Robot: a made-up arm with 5 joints.
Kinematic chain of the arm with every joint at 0, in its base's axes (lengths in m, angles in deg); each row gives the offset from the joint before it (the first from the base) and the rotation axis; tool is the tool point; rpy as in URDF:
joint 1: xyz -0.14 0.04 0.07 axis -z
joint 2: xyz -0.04 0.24 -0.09 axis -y
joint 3: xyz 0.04 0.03 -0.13 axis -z
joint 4: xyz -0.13 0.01 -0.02 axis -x
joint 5: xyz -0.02 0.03 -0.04 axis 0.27 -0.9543 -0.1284
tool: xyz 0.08 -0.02 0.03 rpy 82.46 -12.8 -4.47
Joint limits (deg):
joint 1: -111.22..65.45
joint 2: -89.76..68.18
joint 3: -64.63..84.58
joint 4: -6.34..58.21
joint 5: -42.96..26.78
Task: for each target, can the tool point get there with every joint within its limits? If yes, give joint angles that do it. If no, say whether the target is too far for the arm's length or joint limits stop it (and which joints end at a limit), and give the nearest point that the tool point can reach.
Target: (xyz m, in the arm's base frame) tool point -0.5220 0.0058 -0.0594
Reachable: yes | joints -63.70 -75.48 40.67 18.92 -1.56
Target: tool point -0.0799 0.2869 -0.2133
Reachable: yes | joints 32.12 -7.00 -24.78 35.13 -26.62
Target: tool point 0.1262 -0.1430 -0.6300
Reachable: no: too far | nearest point 0.0777 0.0718 -0.2153 | short by 0.470 m
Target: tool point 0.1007 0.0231 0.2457
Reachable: no: joint limits stop it (at a limit: joint 2, joint 3, joint 4, joint 5) | nearest point 0.1123 0.0223 -0.0529 | short by 0.299 m
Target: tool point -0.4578 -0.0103 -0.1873
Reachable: yes | joints -95.79 9.76 36.06 24.56 -4.18
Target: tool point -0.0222 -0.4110 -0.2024
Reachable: no: joint limits stop it (at a limit: joint 1, joint 3, joint 5) | nearest point -0.2426 -0.2567 -0.1060 | short by 0.286 m
